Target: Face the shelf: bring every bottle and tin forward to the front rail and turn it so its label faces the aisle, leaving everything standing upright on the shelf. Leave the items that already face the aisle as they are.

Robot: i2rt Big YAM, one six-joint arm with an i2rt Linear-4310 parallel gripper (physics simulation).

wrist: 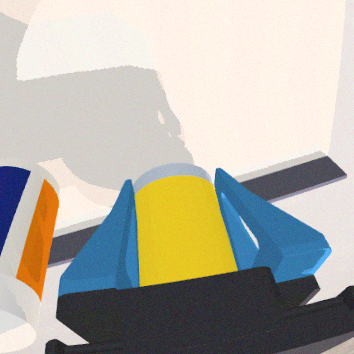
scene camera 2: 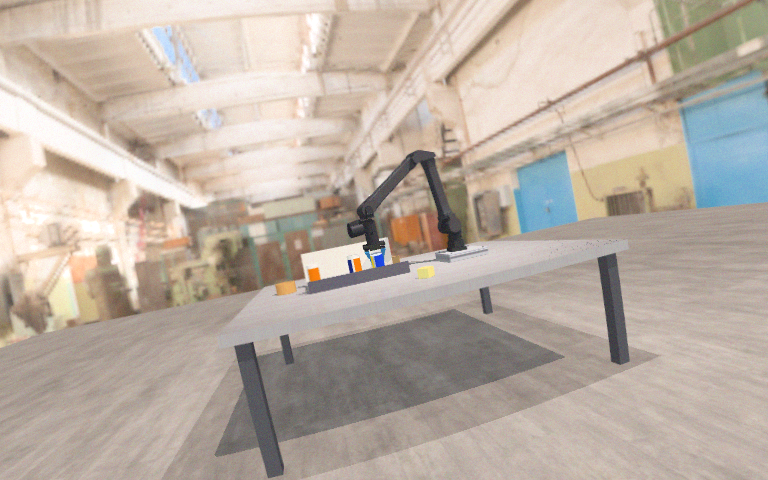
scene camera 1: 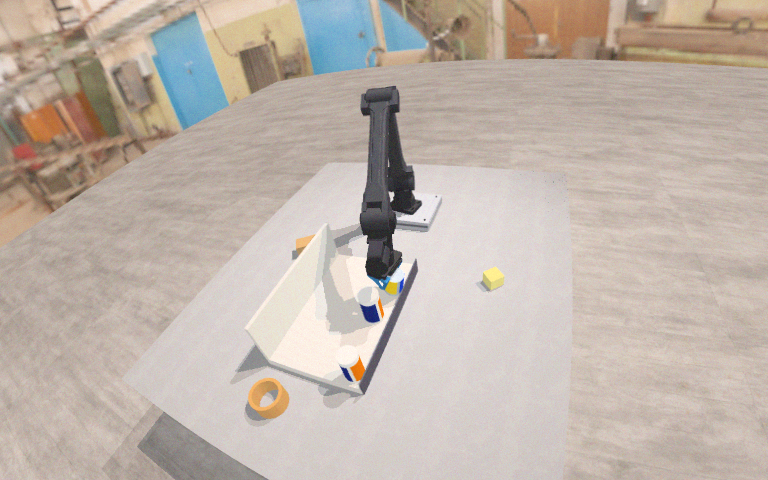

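Where they show: gripper, between the fingertips: (wrist: 173, 180) (scene camera 2: 378, 264) (scene camera 1: 386, 283); arm's base, origin of its link: (scene camera 2: 456, 249) (scene camera 1: 405, 206).
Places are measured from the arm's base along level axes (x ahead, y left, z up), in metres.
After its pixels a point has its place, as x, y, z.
My gripper (scene camera 1: 387, 281) @[0.408, 0.180, 0.021] (scene camera 2: 376, 256) @[0.408, 0.180, 0.021] (wrist: 173, 180) @[0.408, 0.180, 0.021] is shut on an upright yellow tin (scene camera 1: 391, 287) @[0.434, 0.217, 0.044] (wrist: 182, 230) @[0.410, 0.185, 0.055] with a blue patch, which faces the aisle in scene camera 2. The tin is close behind the dark front rail (scene camera 1: 390, 333) @[0.532, 0.263, -0.031] (scene camera 2: 362, 276) @[0.485, 0.252, -0.012] (wrist: 295, 179) @[0.309, 0.209, 0.003]; whether its base touches the shelf is unclear. Beside it a white bottle (scene camera 1: 371, 307) @[0.533, 0.220, 0.063] (scene camera 2: 355, 264) @[0.507, 0.227, 0.044] (wrist: 25, 220) @[0.491, 0.182, 0.036] with navy and orange bands stands upright, a small gap behind the rail, its orange band partly towards the aisle. Another orange-and-navy bottle (scene camera 1: 351, 365) @[0.708, 0.286, 0.073] (scene camera 2: 313, 274) @[0.690, 0.289, 0.041] stands upright at the shelf's near end by the rail, orange facing the aisle.
The shelf's tall back panel (scene camera 1: 288, 294) @[0.614, -0.024, 0.080] stands behind the items. An orange ring (scene camera 1: 268, 398) @[0.869, 0.065, -0.038] (scene camera 2: 285, 287) @[0.861, 0.148, -0.006] lies beyond the near end. An orange block (scene camera 1: 304, 244) @[0.361, -0.230, 0.011] is behind the panel. A yellow cube (scene camera 1: 492, 278) @[0.247, 0.456, -0.001] (scene camera 2: 425, 271) @[0.231, 0.478, -0.014] sits on the aisle side.
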